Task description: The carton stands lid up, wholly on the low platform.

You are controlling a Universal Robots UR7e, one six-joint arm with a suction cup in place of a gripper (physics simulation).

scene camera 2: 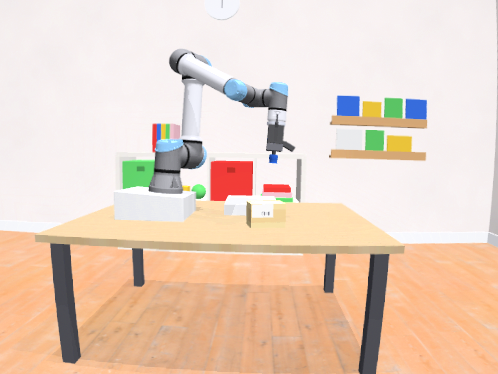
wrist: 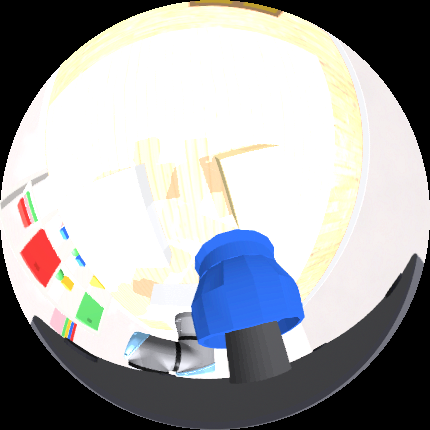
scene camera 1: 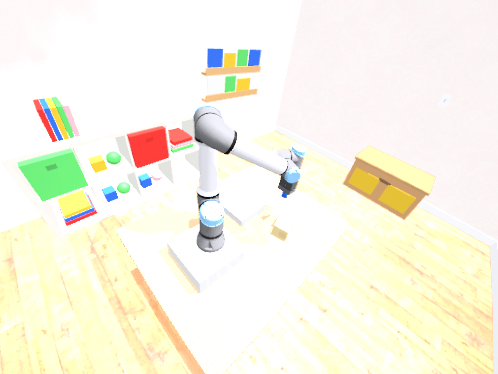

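Where they show: hand, tool point: (scene camera 2: 272,163) (wrist: 235,264) (scene camera 1: 284,196); arm's base, link origin: (scene camera 2: 165,191) (scene camera 1: 210,240).
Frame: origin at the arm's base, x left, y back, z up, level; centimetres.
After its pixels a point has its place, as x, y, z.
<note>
A small tan carton (scene camera 1: 281,231) @[-19.8, -37.0, -2.7] (scene camera 2: 266,222) @[-22.1, -43.8, -7.9] (wrist: 265,185) @[-17.9, -44.7, -1.0] stands on the table, apart from the low platform. A white label with dark marks shows on its side in scene camera 2. Its top is washed out in the bright views, so I cannot tell whether the lid is up. The low white platform (scene camera 1: 243,215) @[5.1, -29.6, -5.2] (scene camera 2: 235,206) @[2.2, -30.5, -6.0] (wrist: 157,225) @[2.4, -35.8, -8.0] lies beside the carton, farther back in scene camera 2. My gripper (scene camera 1: 284,195) (scene camera 2: 273,159) (wrist: 235,240), a blue suction cup, points down and hangs well above the carton with nothing on it; it is open.
The arm stands on a white block (scene camera 1: 200,275) @[-12.8, 15.4, 1.5] (scene camera 2: 150,206) @[-15.5, 2.1, -4.1] at the left of the table (scene camera 2: 220,245) @[-46.0, -29.5, -10.6] in scene camera 2. A cubby shelf with coloured boxes stands behind the table. A low wooden cabinet (scene camera 1: 395,167) stands apart at the right in scene camera 1.
</note>
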